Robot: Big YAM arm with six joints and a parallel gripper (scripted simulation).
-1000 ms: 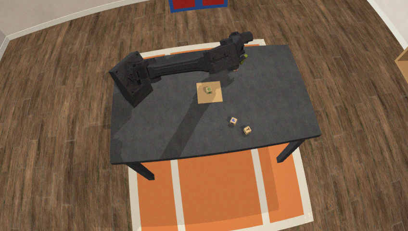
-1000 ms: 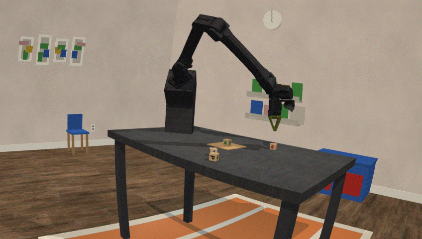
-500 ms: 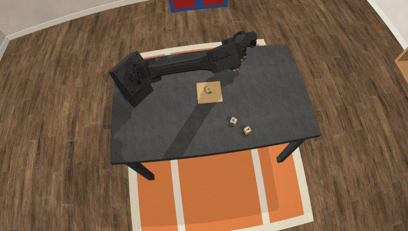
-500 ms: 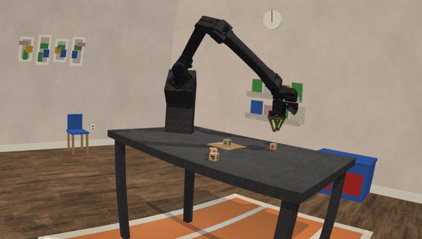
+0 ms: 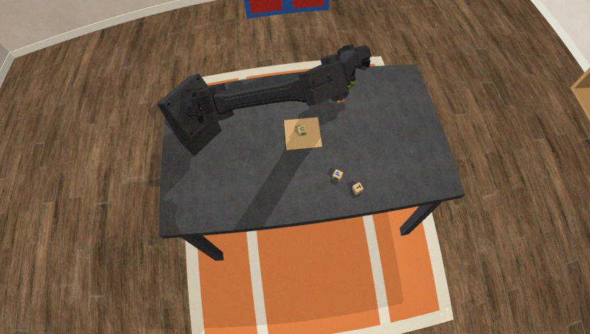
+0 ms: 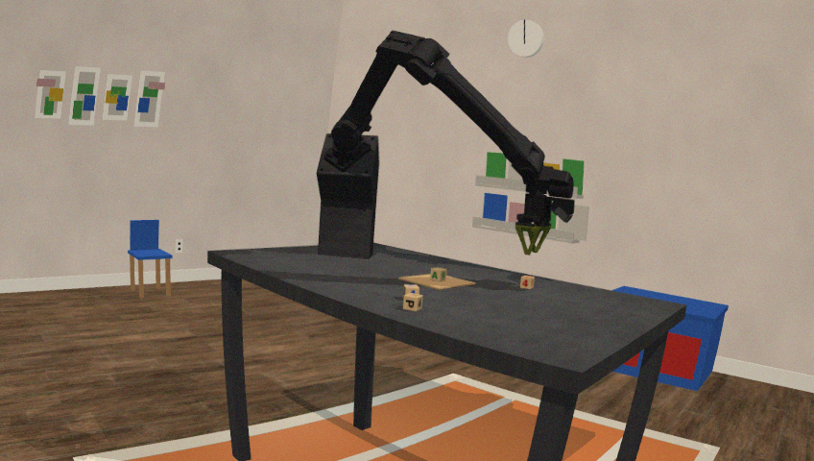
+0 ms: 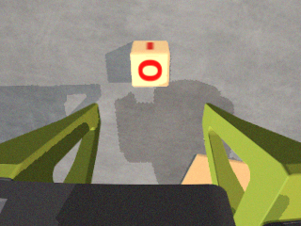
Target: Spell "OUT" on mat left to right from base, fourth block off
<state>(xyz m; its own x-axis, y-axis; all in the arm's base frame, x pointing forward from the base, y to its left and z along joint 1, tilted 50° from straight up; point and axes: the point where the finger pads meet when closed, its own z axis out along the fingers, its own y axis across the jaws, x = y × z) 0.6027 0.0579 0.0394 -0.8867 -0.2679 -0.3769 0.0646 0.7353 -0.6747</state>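
Right now the O block is 8 cm below my hand. Also, from my hand: green-lettered block: 22 cm behind, 9 cm to the right, 8 cm below; P block: 32 cm to the right, 18 cm behind, 8 cm below; tan mat: 22 cm behind, 10 cm below, 9 cm to the right.
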